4 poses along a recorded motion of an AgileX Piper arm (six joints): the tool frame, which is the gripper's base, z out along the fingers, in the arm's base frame.
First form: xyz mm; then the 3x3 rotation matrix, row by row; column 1 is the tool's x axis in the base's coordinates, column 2 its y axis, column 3 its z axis. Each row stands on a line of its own.
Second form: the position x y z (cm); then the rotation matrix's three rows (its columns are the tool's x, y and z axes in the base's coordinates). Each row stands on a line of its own. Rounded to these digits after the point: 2 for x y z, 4 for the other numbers.
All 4 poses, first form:
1:
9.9 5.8 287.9
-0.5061 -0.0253 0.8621
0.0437 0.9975 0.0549
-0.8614 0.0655 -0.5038
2:
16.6 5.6 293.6
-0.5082 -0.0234 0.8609
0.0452 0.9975 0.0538
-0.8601 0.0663 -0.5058
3:
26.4 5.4 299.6
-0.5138 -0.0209 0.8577
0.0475 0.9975 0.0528
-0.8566 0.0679 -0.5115
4:
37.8 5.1 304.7
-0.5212 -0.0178 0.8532
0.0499 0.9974 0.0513
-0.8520 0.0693 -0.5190
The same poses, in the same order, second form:
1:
0.99 0.58 28.79
-0.5061 -0.0253 0.8621
0.0437 0.9975 0.0549
-0.8614 0.0655 -0.5038

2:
1.66 0.56 29.36
-0.5082 -0.0234 0.8609
0.0452 0.9975 0.0538
-0.8601 0.0663 -0.5058

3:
2.64 0.54 29.96
-0.5138 -0.0209 0.8577
0.0475 0.9975 0.0528
-0.8566 0.0679 -0.5115

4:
3.78 0.51 30.47
-0.5212 -0.0178 0.8532
0.0499 0.9974 0.0513
-0.8520 0.0693 -0.5190

